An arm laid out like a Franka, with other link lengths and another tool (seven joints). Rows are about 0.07 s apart.
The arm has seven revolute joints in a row. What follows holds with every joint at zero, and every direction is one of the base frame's. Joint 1 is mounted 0.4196 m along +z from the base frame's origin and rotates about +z. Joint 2 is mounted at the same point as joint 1 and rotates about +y. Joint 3 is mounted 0.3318 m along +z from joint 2 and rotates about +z. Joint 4 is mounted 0.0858 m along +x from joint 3 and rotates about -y. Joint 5 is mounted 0.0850 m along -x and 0.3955 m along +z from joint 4 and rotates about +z. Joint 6 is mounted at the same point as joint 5 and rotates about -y. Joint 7 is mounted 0.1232 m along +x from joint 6 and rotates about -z. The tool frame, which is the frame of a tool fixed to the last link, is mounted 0.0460 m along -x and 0.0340 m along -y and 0.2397 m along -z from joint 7; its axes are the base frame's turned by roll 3.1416, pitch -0.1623 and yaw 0.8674 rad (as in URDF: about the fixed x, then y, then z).
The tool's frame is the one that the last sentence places.
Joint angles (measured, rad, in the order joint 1, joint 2, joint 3, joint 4, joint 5, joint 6, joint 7), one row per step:
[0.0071, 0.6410, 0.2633, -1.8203, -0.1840, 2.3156, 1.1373]
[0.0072, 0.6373, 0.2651, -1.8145, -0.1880, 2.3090, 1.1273]
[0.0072, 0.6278, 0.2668, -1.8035, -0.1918, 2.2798, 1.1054]
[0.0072, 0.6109, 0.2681, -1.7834, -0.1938, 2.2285, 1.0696]
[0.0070, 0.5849, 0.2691, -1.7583, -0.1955, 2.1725, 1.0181]
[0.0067, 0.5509, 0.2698, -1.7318, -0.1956, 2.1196, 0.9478]
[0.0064, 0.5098, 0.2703, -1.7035, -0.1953, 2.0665, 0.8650]
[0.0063, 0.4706, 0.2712, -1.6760, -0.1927, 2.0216, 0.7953]
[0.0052, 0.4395, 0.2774, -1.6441, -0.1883, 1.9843, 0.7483]
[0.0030, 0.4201, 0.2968, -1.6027, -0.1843, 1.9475, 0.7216]
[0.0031, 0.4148, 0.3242, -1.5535, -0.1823, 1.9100, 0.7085]
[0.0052, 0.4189, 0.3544, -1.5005, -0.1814, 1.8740, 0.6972]
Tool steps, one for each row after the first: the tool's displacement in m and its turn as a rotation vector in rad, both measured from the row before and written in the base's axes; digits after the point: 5 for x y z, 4 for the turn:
[0.00211, -0.00010, 0.00409, -0.0012, -0.0041, 0.0138]
[0.00092, -0.00258, 0.00849, -0.0067, 0.0065, 0.0251]
[0.00187, -0.00489, 0.01555, -0.0098, 0.0120, 0.0361]
[0.00476, -0.00627, 0.02316, -0.0079, 0.0037, 0.0497]
[0.00678, -0.00705, 0.02927, -0.0030, -0.0064, 0.0660]
[0.00739, -0.00776, 0.03497, -0.0016, -0.0132, 0.0772]
[0.00653, -0.00557, 0.03433, 0.0005, -0.0178, 0.0634]
[0.00629, -0.00051, 0.03210, 0.0051, -0.0220, 0.0435]
[0.00520, 0.00822, 0.02994, 0.0111, -0.0215, 0.0336]
[0.00359, 0.01484, 0.02522, 0.0139, -0.0156, 0.0297]
[0.00257, 0.01747, 0.02156, 0.0162, -0.0115, 0.0323]

